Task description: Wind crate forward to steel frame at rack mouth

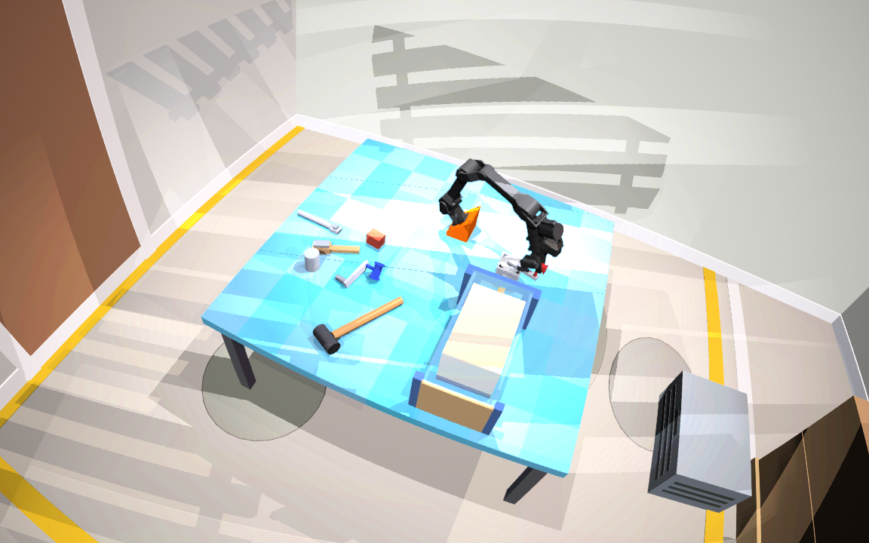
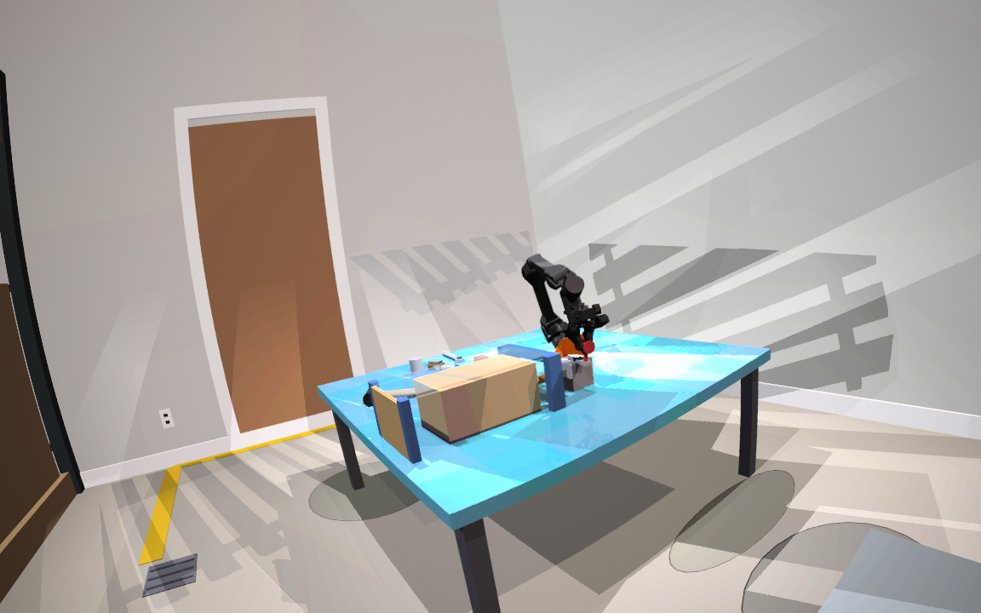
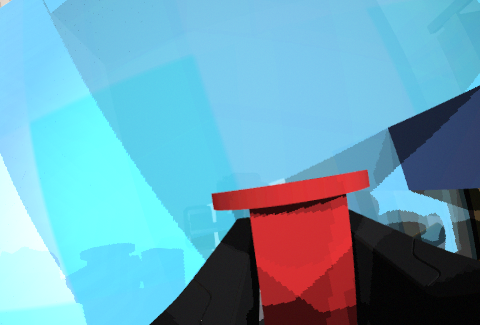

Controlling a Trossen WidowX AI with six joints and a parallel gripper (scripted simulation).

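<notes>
The winch handle is 2 cm behind my gripper tip, 5 cm to the right of it and 3 cm below it. Round my gripper tip: clear-panelled cubby: 37 cm ahead, 13 cm to the right, 2 cm below; red knob: 1 cm to the right; grey winch: 5 cm behind, 12 cm to the right, 10 cm below.
</notes>
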